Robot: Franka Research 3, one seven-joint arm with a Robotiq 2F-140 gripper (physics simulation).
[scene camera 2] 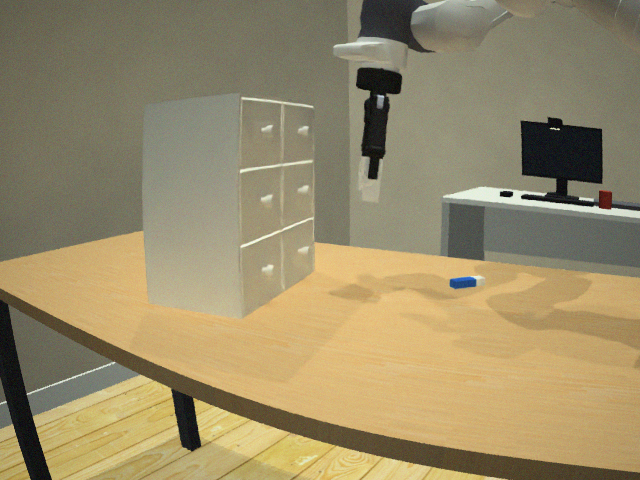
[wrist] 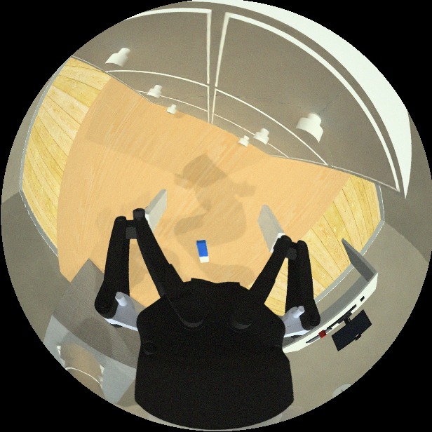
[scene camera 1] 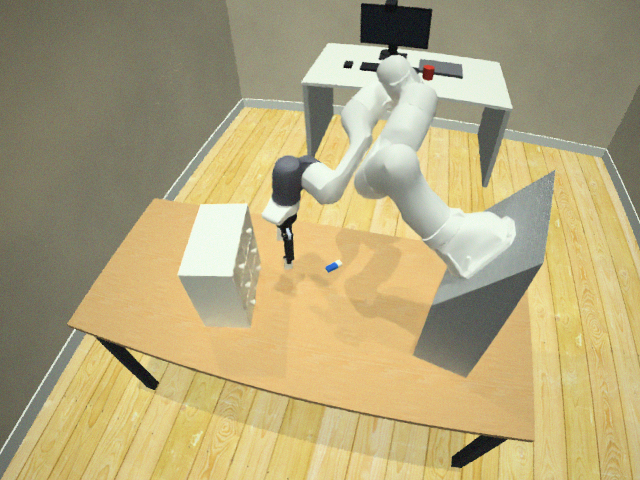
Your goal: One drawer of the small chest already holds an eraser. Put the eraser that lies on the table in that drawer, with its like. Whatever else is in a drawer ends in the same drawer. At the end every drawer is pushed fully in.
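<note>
The small white chest [scene camera 1: 214,242] [scene camera 2: 193,206] [wrist: 280,65] stands on the table [scene camera 1: 361,372] [scene camera 2: 465,387] [wrist: 115,150], with two columns of knobbed drawers in three rows. All drawer fronts look flush, and their contents are hidden. A blue eraser with a white end [scene camera 1: 332,266] [scene camera 2: 462,282] [wrist: 202,248] lies on the table in front of the chest, apart from it. My gripper [scene camera 1: 283,250] [scene camera 2: 369,187] [wrist: 213,205] is open and empty. It hangs above the table, in front of the chest's drawer side, at about the height of the middle row in scene camera 2.
A grey slanted block [scene camera 1: 465,320] under the arm's base stands at the table's other end. A white desk [scene camera 1: 480,93] [scene camera 2: 470,195] stands behind, with a monitor [scene camera 1: 395,25] [scene camera 2: 560,152] [wrist: 351,330] and a red cup [scene camera 1: 428,72] [scene camera 2: 604,199].
</note>
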